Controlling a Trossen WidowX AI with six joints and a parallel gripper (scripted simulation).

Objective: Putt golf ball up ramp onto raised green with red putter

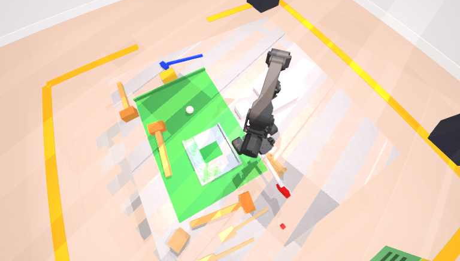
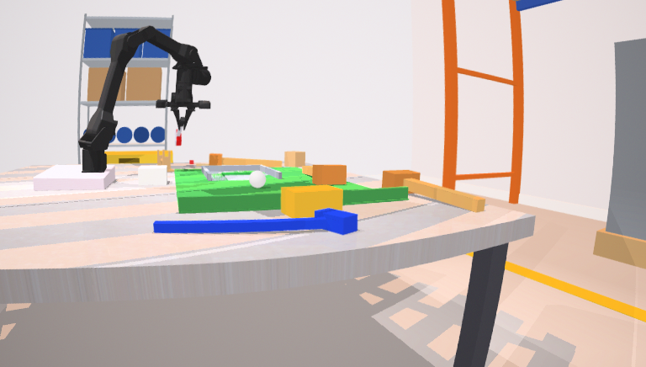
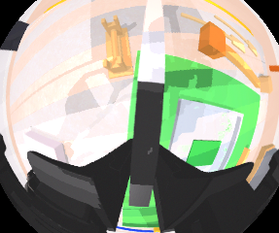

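The red putter lies 120 mm to the left of my gripper tip. Round my gripper tip: green mat 250 mm to the right, 190 mm ahead, 140 mm below; then wooden stand 130 mm to the left, 110 mm below, 50 mm behind; then white block 200 mm to the right, 120 mm below, 110 mm behind.
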